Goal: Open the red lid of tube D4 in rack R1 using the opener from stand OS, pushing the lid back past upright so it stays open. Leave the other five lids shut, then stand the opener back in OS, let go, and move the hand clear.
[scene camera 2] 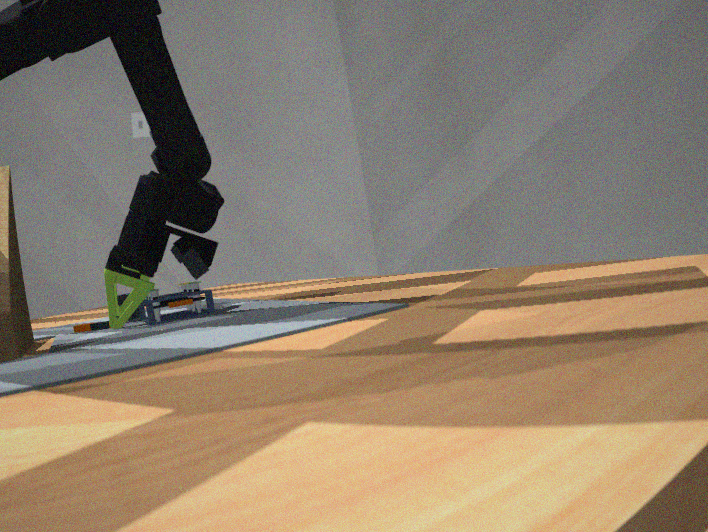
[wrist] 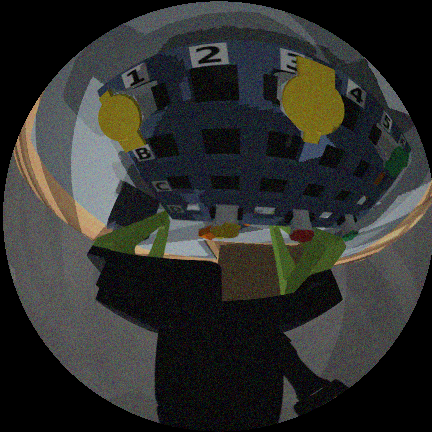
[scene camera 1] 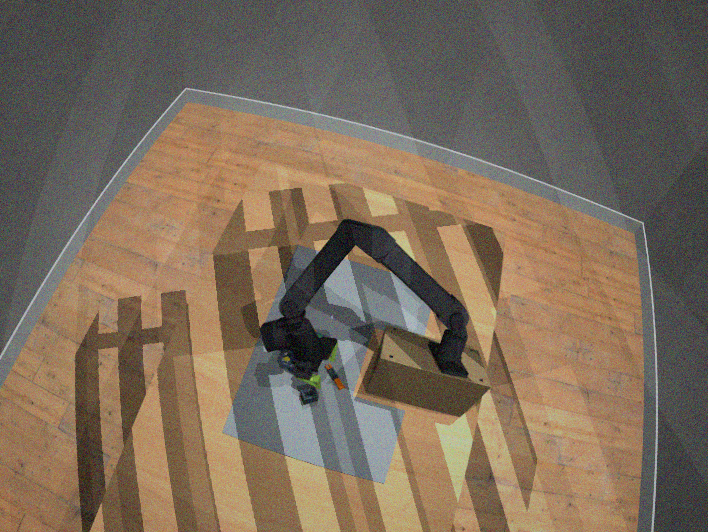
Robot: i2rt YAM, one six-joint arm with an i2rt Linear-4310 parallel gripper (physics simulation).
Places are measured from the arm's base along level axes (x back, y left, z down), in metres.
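Pixels of known places: gripper, between the fingertips: [scene camera 2: 115, 321] [scene camera 1: 325, 374]; arm's base, origin of its link: [scene camera 1: 446, 360].
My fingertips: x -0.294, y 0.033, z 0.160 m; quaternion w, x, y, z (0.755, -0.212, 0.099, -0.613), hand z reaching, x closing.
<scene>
For each thing: its top centre in the pictures, then the offset to it from my fingertips. Level surfaces: height alone.
- Rack R1, centre of its top: [wrist: 320, 203] [scene camera 2: 170, 286] [scene camera 1: 303, 346] dx -0.073, dy -0.055, dz -0.036 m
- red lid, centre of its top: [wrist: 301, 236] dx -0.044, dy -0.057, dz -0.036 m
- opener, centre of its top: [wrist: 223, 230] [scene camera 2: 97, 322] [scene camera 1: 334, 376] dx +0.026, dy +0.001, dz -0.003 m
- grey-blue mat, height of its surface: dz +0.006 m
Rack R1 [scene camera 2: 210, 300] [wrist: 255, 116] is blue and largely hidden by the arm in the first scene view. The red lid [wrist: 302, 235] of tube D4 looks shut, low in the wrist view beside the right finger. The opener [scene camera 1: 334, 377] [scene camera 2: 82, 328] [wrist: 206, 232], orange with a dark middle, lies flat on the mat; most of it is hidden in the wrist view. Stand OS [scene camera 1: 307, 394] [wrist: 132, 202] is a dark block near the left finger. My gripper [scene camera 1: 322, 364] [scene camera 2: 117, 324] [wrist: 218, 215] is open, its green fingertips low beside the rack's D row, near the opener's rack-side end.
Other lids look shut: yellow ones [wrist: 120, 117] [wrist: 313, 100] [wrist: 227, 230] and green ones [wrist: 397, 160] [wrist: 350, 235]. The wooden box [scene camera 1: 412, 380] [wrist: 250, 275] bearing the arm's base stands beside the grey-blue mat [scene camera 1: 366, 451] [scene camera 2: 343, 314].
</scene>
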